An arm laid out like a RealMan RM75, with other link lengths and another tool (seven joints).
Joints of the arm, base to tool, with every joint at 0 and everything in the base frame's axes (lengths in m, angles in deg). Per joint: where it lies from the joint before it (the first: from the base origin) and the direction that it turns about. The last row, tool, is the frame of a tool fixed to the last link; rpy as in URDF.
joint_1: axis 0 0 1 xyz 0 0 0.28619
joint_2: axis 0 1 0 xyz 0 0 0
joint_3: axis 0 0 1 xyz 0 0 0.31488
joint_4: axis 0 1 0 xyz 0 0 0
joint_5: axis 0 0 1 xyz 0 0 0.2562
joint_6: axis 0 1 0 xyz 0 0 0
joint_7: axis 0 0 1 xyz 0 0 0.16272
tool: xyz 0.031 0.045 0.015 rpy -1.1 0 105.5
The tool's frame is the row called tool.
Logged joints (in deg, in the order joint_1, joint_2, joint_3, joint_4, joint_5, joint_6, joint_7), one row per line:
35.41, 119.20, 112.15, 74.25, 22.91, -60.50, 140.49
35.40, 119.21, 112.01, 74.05, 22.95, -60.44, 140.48
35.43, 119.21, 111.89, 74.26, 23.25, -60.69, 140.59
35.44, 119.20, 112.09, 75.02, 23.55, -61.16, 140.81
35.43, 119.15, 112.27, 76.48, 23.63, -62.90, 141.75
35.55, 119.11, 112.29, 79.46, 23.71, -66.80, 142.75
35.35, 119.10, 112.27, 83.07, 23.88, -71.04, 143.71
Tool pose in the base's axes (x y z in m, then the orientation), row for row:
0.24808, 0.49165, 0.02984, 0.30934, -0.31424, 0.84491, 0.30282
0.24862, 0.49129, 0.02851, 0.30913, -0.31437, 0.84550, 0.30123
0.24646, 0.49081, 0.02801, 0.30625, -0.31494, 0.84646, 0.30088
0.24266, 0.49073, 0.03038, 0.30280, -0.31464, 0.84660, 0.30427
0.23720, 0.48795, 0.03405, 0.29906, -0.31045, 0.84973, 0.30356
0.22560, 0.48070, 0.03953, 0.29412, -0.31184, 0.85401, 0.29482
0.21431, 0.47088, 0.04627, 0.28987, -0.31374, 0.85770, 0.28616
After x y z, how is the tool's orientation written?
As a quaternion, w x y z.
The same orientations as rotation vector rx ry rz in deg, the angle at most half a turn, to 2 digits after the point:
-47.57, 127.91, 45.84
-47.60, 128.01, 45.61
-47.75, 128.34, 45.62
-47.79, 128.58, 46.21
-47.24, 129.30, 46.19
-47.57, 130.27, 44.97
-47.96, 131.11, 43.74

